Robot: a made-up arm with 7 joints.
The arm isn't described. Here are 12 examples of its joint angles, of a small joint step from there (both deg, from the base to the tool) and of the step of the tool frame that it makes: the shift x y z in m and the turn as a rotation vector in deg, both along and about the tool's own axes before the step.
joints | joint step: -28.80 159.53 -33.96 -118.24 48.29 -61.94 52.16 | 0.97 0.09 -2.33 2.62 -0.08 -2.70 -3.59
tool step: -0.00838 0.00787 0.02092 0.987 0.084 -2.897
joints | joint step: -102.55 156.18 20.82 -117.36 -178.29 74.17 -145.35 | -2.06 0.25 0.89 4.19 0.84 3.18 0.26
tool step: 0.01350 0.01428 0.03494 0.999 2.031 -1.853
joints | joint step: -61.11 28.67 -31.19 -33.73 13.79 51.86 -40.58 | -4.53 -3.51 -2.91 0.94 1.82 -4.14 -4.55
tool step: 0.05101 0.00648 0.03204 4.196 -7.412 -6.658
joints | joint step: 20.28 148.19 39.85 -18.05 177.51 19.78 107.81 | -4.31 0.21 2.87 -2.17 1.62 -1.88 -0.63
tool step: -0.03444 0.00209 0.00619 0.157 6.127 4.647
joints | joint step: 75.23 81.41 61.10 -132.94 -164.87 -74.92 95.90 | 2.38 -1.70 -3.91 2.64 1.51 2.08 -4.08
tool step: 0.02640 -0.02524 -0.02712 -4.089 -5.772 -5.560
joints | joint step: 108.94 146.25 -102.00 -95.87 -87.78 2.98 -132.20 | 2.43 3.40 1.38 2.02 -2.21 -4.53 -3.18
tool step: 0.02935 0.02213 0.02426 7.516 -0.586 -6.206
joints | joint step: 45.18 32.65 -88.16 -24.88 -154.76 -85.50 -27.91 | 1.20 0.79 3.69 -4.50 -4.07 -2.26 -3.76
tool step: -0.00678 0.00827 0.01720 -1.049 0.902 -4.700
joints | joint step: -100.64 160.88 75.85 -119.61 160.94 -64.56 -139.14 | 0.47 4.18 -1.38 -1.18 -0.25 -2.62 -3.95
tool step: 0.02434 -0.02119 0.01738 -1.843 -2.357 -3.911
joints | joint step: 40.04 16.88 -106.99 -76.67 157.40 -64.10 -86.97 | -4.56 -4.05 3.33 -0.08 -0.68 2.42 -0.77
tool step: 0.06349 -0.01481 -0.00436 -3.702 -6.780 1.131
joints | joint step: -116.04 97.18 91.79 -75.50 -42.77 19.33 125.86 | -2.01 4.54 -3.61 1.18 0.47 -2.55 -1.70
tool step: -0.01353 -0.03722 -0.01060 -5.538 2.822 -0.996
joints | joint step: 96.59 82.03 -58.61 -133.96 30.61 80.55 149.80 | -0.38 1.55 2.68 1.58 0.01 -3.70 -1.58
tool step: 0.01881 -0.01647 -0.00119 -3.859 0.103 0.560
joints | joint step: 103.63 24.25 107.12 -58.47 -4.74 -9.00 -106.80 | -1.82 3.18 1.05 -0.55 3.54 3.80 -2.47
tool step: 0.00560 0.03037 -0.01591 -0.905 0.357 3.981
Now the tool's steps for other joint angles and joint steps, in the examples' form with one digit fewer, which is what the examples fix.
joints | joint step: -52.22 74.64 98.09 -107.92 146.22 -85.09 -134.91 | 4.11 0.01 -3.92 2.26 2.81 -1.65 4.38
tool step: -0.0320 -0.0286 0.0128 -2.71 1.81 -2.94
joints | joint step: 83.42 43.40 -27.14 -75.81 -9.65 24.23 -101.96 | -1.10 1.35 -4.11 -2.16 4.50 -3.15 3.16
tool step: 0.0067 0.0190 0.0053 6.44 -2.30 3.94
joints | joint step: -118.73 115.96 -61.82 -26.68 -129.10 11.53 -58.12 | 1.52 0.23 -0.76 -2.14 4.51 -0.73 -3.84
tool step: -0.0129 0.0028 -0.0021 0.97 1.30 -1.09
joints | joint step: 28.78 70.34 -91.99 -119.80 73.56 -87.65 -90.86 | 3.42 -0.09 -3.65 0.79 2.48 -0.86 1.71
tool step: 0.0115 -0.0005 0.0461 -3.54 7.43 2.58
